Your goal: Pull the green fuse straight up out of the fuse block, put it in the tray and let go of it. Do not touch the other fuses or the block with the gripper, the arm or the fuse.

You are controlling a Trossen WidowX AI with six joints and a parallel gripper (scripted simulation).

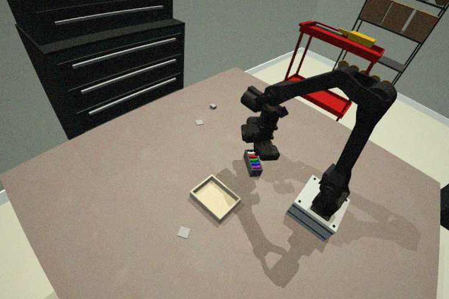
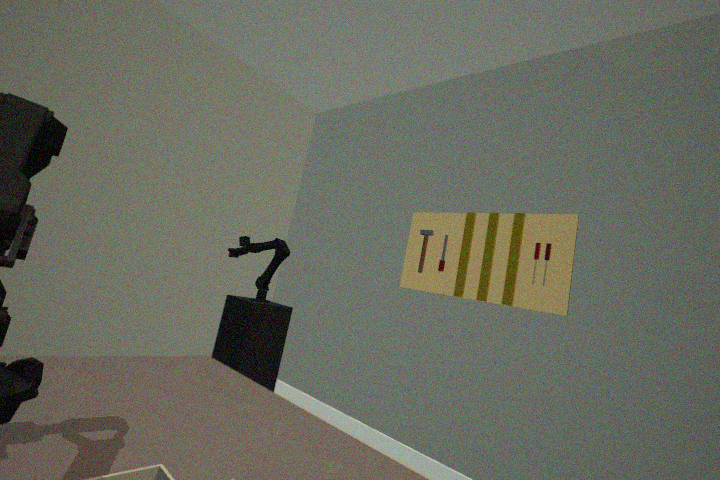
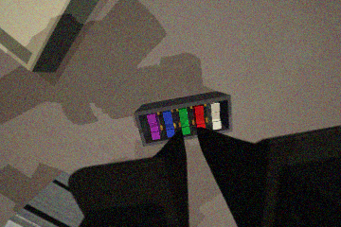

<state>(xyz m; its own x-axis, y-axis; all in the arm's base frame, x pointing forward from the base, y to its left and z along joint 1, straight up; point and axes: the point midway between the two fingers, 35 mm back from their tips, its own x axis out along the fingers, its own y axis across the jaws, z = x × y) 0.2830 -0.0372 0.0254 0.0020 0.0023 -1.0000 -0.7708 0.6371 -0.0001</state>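
Right now the green fuse is 4 cm below my gripper tip. From my gripper tip the other things lie so: cream tray (21 cm to the left, 7 cm below).
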